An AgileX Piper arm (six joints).
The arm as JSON. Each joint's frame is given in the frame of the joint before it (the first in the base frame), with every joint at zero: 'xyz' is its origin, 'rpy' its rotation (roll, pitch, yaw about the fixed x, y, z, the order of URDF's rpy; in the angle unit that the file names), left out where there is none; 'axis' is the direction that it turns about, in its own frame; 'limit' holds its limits. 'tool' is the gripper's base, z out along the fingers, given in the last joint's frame.
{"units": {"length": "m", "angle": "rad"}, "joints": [
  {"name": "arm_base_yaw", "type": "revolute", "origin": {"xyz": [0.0, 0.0, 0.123]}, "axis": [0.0, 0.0, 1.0], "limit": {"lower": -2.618, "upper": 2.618}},
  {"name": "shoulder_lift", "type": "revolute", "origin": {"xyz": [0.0, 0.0, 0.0]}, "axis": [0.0, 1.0, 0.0], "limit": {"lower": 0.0, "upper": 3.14}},
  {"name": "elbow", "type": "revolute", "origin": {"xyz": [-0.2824, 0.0, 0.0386]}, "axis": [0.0, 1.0, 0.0], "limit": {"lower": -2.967, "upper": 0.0}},
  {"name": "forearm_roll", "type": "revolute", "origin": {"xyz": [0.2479, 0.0, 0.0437]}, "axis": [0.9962, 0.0, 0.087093], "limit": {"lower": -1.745, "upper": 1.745}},
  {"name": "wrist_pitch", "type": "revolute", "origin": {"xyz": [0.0, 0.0, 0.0]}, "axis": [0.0, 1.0, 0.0], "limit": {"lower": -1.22, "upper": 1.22}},
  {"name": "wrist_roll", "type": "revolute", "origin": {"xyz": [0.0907, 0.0, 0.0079]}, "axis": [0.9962, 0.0, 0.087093], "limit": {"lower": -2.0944, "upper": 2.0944}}
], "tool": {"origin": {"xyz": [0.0, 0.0, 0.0], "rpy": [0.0, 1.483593, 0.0]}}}
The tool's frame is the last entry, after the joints.
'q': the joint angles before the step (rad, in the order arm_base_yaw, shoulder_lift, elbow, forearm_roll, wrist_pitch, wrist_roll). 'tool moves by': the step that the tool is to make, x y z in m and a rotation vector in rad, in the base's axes. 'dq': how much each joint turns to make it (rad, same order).
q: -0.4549, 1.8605, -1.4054, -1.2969, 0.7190, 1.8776
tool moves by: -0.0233, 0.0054, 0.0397, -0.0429, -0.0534, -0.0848
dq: 0.0000, -0.0998, -0.0005, 0.0207, 0.0912, -0.0118
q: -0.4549, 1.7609, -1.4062, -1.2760, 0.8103, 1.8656
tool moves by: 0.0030, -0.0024, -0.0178, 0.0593, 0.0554, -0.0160
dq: -0.0031, 0.0349, -0.0002, 0.0664, 0.0173, -0.0514
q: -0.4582, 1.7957, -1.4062, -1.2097, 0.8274, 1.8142
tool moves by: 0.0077, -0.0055, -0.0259, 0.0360, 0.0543, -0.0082
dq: -0.0041, 0.0626, 0.0002, 0.0102, 0.0018, -0.0017
